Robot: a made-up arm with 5 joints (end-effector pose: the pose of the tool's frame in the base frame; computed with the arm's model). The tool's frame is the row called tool.
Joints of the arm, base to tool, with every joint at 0 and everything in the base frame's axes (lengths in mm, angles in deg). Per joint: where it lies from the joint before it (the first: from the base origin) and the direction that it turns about. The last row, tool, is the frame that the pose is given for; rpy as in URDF.
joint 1: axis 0 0 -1 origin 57.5 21.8 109.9
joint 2: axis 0 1 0 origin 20.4 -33.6 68.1
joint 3: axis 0 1 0 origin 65 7.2 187.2
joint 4: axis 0 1 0 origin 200.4 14.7 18.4
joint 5: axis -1 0 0 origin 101.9 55.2 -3.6
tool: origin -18 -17.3 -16.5 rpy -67 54.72 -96.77
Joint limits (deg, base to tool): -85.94..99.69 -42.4..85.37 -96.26..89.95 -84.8..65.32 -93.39..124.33
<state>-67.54 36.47 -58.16 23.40 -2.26</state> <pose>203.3 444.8 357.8 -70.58 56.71 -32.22</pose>
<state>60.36 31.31 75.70 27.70 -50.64</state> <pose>123.4 -2.4 66.8 -135.58 -46.43 96.81</pose>
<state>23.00 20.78 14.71 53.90 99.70</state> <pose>380.9 -82.7 144.9 -151.03 -4.33 -68.24</pose>
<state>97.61 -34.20 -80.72 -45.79 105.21</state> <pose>118.1 232.8 554.6 93.61 48.33 155.84</pose>
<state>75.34 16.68 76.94 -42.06 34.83</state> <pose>124.5 -155.6 67.3 -115.20 9.18 176.32</pose>
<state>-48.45 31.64 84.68 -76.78 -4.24</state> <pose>138.2 154.3 45.6 -121.29 38.11 -90.99</pose>
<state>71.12 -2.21 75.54 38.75 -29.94</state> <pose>123.7 -58.2 113.1 -153.61 -25.89 114.59</pose>
